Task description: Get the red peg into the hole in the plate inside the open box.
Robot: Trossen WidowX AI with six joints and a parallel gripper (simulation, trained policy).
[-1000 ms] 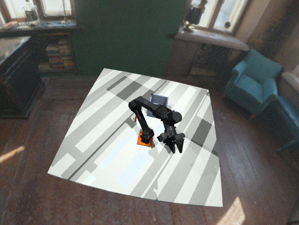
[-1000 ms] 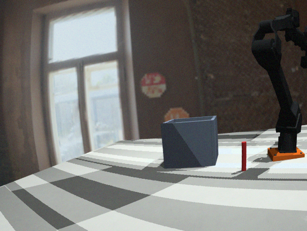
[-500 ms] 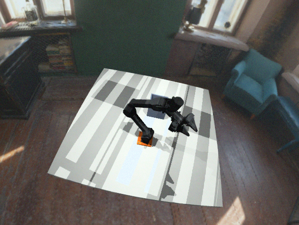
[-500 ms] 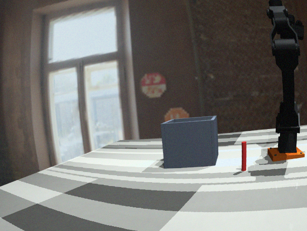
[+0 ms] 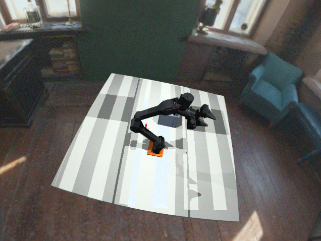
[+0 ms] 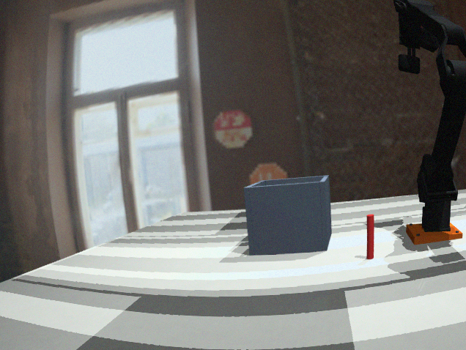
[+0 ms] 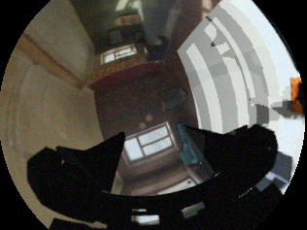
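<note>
The red peg is 42 cm below my gripper tip, 40 cm to the left of it and 13 cm ahead of it. The rest, counted from my gripper tip: plate (41 cm below, 33 cm ahead, 27 cm to the left).
</note>
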